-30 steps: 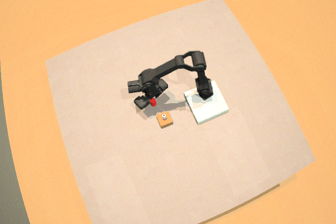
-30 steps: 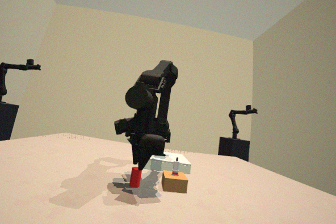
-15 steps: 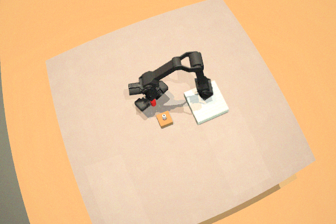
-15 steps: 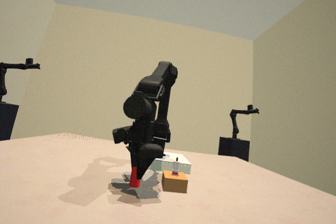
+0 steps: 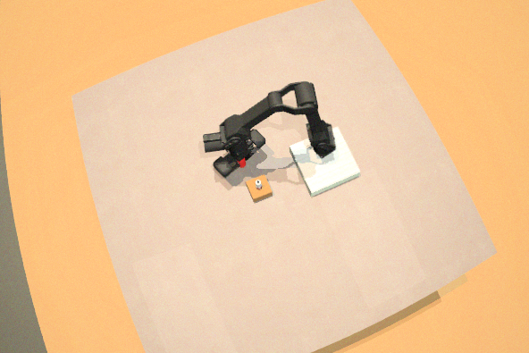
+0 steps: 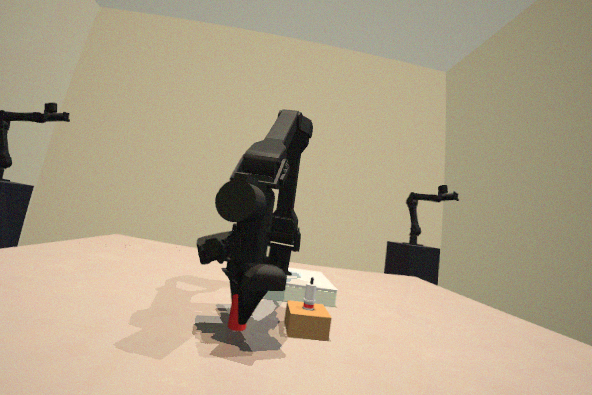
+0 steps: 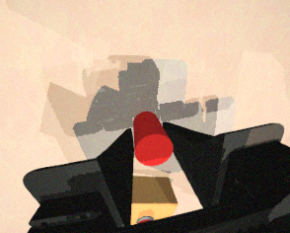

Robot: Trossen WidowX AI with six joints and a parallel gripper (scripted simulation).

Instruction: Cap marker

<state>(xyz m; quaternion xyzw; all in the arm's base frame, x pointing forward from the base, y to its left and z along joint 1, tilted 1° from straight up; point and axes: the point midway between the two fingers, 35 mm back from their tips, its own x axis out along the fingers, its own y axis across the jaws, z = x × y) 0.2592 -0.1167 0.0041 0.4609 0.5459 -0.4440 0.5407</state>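
Right now my gripper tip is 11 cm to the right of the orange holder block and 1 cm below it. Round my gripper tip: red cap 1 cm above.
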